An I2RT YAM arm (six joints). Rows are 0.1 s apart.
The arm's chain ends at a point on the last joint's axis. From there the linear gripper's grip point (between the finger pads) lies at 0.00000 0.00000 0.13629 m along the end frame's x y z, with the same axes.
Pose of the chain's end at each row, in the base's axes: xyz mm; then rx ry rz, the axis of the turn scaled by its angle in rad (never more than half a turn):
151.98 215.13 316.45 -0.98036 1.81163 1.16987
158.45 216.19 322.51 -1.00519 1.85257 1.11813
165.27 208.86 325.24 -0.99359 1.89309 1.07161
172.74 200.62 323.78 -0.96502 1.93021 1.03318
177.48 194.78 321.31 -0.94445 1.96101 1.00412
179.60 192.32 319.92 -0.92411 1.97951 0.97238
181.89 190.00 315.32 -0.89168 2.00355 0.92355
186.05 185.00 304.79 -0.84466 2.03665 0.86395
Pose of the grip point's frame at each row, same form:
176.94 342.83 275.90 -0.98036 1.81163 1.16987
184.53 341.25 275.03 -1.00519 1.85257 1.11813
194.88 331.17 272.91 -0.99359 1.89309 1.07161
206.49 320.30 267.99 -0.96502 1.93021 1.03318
214.00 312.22 262.59 -0.94445 1.96101 1.00412
219.45 307.67 259.25 -0.92411 1.97951 0.97238
226.96 302.02 252.11 -0.89168 2.00355 0.92355
237.52 292.32 238.40 -0.84466 2.03665 0.86395

